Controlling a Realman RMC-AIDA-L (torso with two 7-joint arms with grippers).
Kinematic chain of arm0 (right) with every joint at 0, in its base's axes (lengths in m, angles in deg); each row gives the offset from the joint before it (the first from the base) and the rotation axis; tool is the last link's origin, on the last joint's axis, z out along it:
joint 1: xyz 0 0 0.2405 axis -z
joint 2: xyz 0 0 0 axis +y
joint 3: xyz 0 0 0.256 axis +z
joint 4: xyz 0 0 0 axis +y
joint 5: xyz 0 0 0.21 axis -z
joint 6: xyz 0 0 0 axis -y
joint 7: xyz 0 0 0.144 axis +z
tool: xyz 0 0 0
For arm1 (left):
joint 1: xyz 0 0 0.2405 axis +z
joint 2: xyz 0 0 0 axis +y
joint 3: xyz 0 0 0.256 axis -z
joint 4: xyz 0 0 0 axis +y
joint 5: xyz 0 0 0.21 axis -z
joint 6: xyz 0 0 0 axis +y
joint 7: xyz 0 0 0.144 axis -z
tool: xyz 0 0 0
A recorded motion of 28 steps. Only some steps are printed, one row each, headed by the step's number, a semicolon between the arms.
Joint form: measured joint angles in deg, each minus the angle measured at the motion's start. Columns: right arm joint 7, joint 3, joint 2, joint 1, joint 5, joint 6, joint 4; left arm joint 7, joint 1, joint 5, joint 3, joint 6, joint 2, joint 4.
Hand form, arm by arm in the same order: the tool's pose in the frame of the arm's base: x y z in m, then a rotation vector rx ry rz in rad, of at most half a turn. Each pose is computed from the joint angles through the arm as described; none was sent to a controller.
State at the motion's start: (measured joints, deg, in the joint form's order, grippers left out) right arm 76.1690 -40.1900 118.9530 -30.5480 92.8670 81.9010 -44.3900; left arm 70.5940 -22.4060 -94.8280 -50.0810 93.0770 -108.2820 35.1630
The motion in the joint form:
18: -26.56 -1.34 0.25 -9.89 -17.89 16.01 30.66; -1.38 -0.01 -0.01 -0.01 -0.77 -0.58 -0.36
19: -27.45 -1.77 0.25 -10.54 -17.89 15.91 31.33; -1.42 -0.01 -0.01 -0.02 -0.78 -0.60 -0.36
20: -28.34 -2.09 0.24 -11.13 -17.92 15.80 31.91; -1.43 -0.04 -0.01 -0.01 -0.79 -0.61 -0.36
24: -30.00 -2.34 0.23 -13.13 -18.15 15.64 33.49; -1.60 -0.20 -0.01 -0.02 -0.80 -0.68 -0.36
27: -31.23 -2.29 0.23 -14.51 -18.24 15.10 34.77; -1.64 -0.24 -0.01 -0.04 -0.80 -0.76 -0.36
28: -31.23 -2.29 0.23 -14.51 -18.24 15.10 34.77; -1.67 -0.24 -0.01 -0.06 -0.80 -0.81 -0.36
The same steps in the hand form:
18: 0.1739 0.3543 0.0030 -2.2512 0.1360 1.5147; -0.2980 0.3109 0.0619 -2.6252 -0.4233 -0.7633
19: 0.1706 0.3549 0.0001 -2.2609 0.1209 1.5126; -0.2980 0.3109 0.0618 -2.6253 -0.4226 -0.7633
20: 0.1678 0.3556 -0.0022 -2.2672 0.1052 1.5097; -0.2978 0.3110 0.0617 -2.6253 -0.4218 -0.7635
24: 0.1576 0.3591 -0.0066 -2.2756 0.0709 1.5183; -0.2967 0.3118 0.0612 -2.6266 -0.4148 -0.7648
27: 0.1514 0.3621 -0.0102 -2.2783 0.0561 1.5167; -0.2963 0.3119 0.0606 -2.6274 -0.4136 -0.7664
28: 0.1514 0.3621 -0.0102 -2.2783 0.0561 1.5167; -0.2961 0.3118 0.0602 -2.6279 -0.4132 -0.7671

